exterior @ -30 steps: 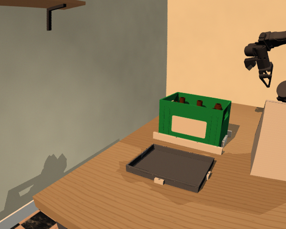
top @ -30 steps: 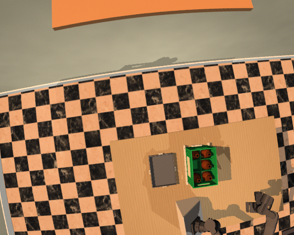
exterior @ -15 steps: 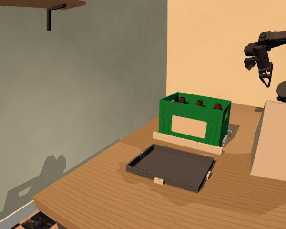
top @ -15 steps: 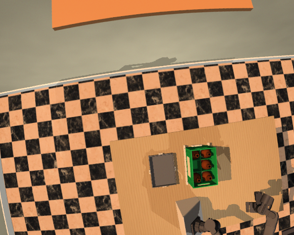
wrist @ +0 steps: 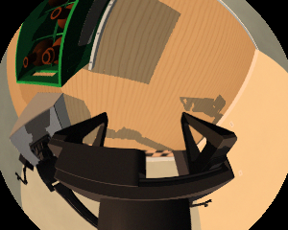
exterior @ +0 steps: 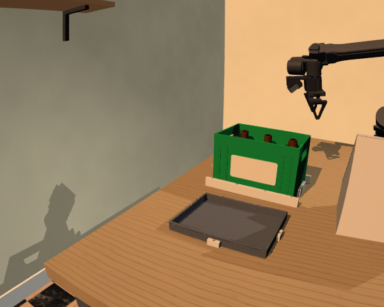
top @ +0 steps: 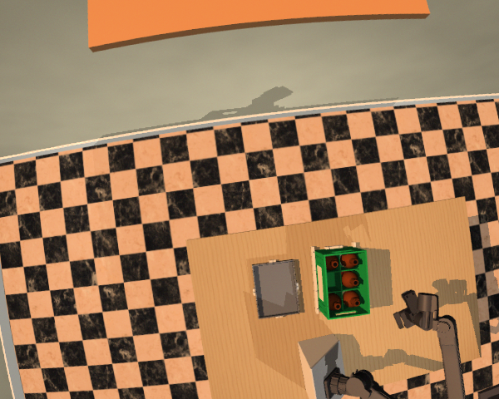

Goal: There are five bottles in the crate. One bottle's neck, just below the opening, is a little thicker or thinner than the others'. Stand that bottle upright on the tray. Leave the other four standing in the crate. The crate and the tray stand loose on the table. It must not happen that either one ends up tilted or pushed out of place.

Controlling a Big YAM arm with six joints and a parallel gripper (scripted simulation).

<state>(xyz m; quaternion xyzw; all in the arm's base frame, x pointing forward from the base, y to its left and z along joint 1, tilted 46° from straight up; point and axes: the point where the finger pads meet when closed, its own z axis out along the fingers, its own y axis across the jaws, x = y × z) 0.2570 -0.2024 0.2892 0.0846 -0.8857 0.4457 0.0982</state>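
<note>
My gripper is now 210 mm to the right of the green crate, 150 mm short of it and 140 mm above it. Also, from my hand: dark grey tray 500 mm to the left, 220 mm below, 150 mm ahead.
</note>
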